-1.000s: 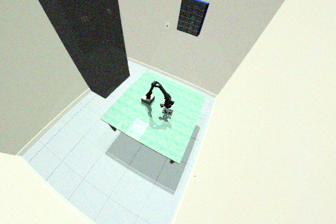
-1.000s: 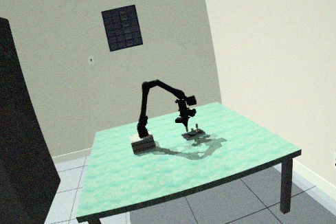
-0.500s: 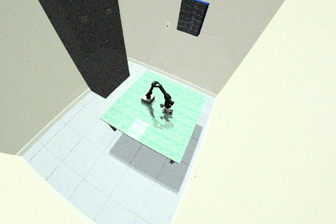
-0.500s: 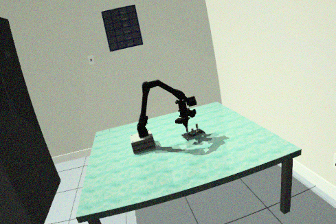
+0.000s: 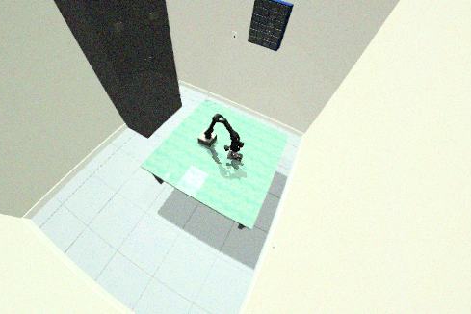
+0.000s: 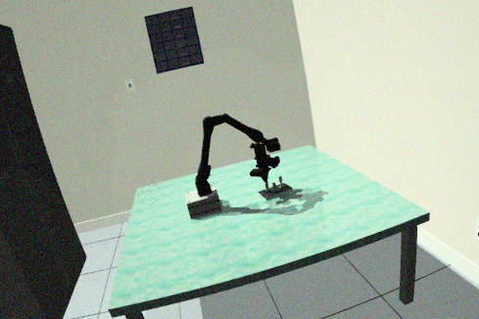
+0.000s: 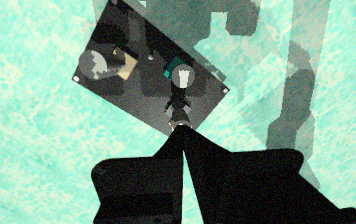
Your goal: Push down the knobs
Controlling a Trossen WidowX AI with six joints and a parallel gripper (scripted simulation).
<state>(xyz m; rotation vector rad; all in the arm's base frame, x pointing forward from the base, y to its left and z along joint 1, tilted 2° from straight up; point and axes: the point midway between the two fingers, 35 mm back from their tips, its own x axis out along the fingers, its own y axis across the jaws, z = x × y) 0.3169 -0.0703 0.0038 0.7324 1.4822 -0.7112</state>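
My gripper tip is now 4 cm to the left of the grey round knob, 3 cm short of it and 2 cm above it. Round my gripper tip: teal potentiometer (4 cm to the right, 3 cm below, 3 cm ahead).
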